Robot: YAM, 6 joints.
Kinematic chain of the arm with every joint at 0, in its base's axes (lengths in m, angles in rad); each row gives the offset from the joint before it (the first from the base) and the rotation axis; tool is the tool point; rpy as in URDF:
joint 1: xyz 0 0 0.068 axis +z
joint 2: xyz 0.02 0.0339 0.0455 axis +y
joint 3: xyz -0.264 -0.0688 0 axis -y
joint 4: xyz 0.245 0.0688 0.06 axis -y
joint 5: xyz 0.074 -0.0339 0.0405 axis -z
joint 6: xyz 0.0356 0 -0.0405 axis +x
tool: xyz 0 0 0 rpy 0 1.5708 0
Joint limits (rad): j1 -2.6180..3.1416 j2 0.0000..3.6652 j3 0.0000..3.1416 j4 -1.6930..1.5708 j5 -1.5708..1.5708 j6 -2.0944..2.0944
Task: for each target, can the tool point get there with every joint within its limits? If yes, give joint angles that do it. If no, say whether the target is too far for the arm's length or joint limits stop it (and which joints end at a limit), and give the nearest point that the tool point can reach.
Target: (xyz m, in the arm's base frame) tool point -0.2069 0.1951 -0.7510
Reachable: no: too far | nearest point -0.1937 0.1827 -0.3799 | short by 0.372 m
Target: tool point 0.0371 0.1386 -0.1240
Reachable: yes | joints 1.5362 2.9756 0.4734 1.1607 1.1339 -0.2878
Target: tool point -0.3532 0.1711 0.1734
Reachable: yes | joints 2.6437 2.0481 1.5249 -0.9656 -0.5406 0.6719
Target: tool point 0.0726 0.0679 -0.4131
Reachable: no: joint limits stop it (at a limit: joint 2) | nearest point 0.0881 0.0824 -0.3569 | short by 0.060 m
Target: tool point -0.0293 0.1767 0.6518
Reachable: yes | joints 1.8417 1.3765 2.1950 -0.2117 0.5647 1.7136
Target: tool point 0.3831 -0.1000 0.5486
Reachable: yes | joints -0.3421 2.0576 2.6551 -0.4251 -1.3031 0.0512
